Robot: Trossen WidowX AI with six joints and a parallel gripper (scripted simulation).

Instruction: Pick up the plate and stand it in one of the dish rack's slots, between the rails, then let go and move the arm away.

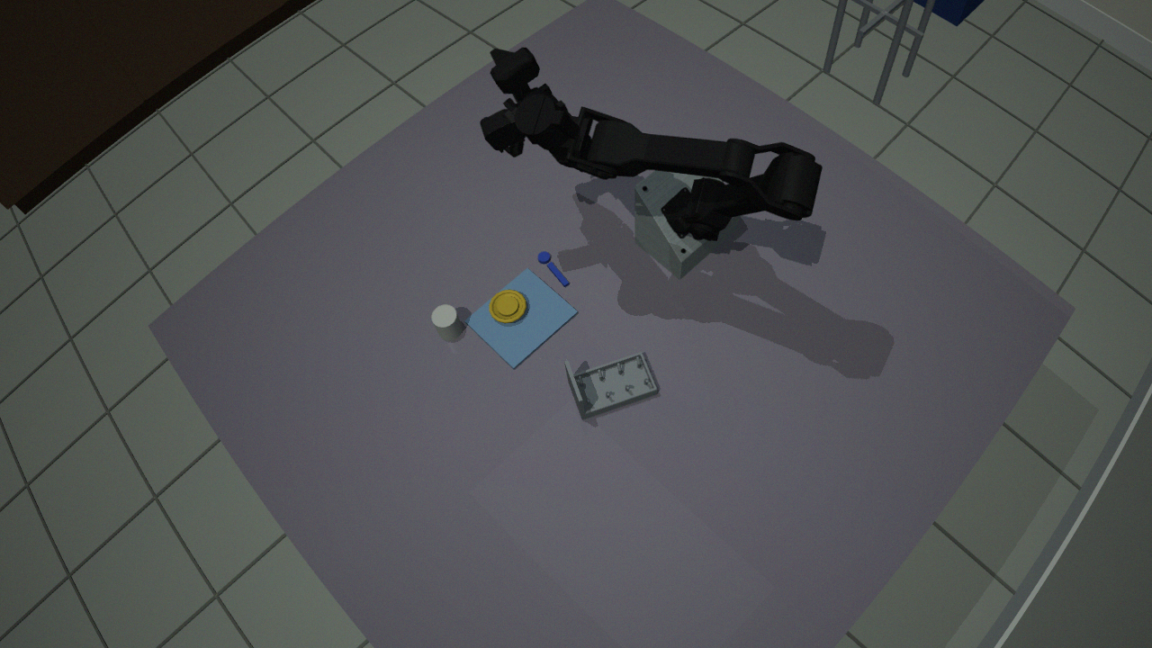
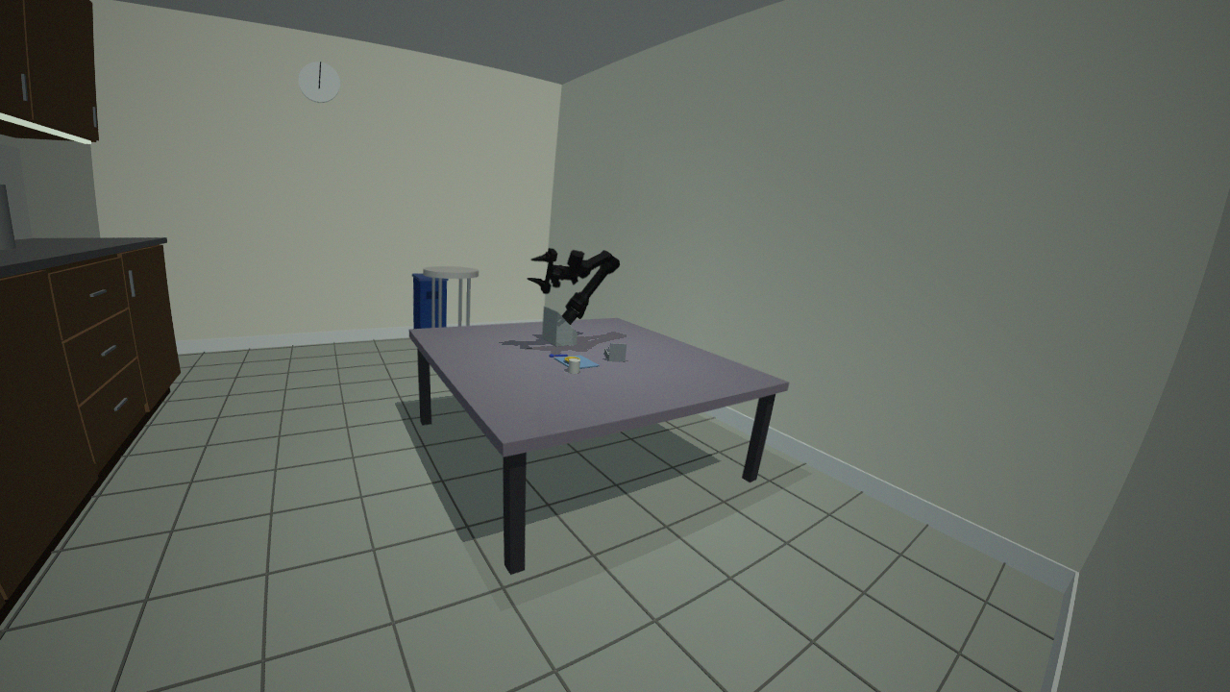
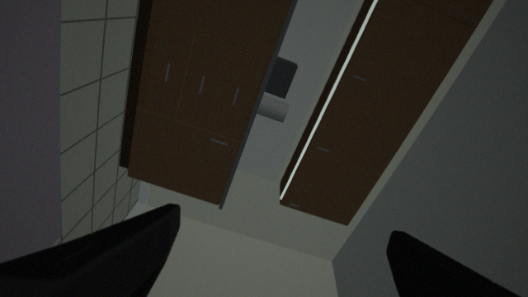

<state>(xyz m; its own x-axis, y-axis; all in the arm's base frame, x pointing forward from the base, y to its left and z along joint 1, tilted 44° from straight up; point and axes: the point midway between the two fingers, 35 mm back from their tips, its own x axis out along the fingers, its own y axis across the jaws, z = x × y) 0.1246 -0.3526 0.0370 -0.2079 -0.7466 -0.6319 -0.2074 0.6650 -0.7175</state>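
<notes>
Right now my gripper tip is 35 cm above the yellow plate, 18 cm short of it and 13 cm to the right of it. The rest, counted from my gripper tip: light blue mat (37 cm below, 17 cm ahead, 16 cm to the left); then blue spoon (37 cm below, 12 cm to the left, 6 cm ahead); then white cup (34 cm below, 27 cm ahead, 8 cm to the left).
</notes>
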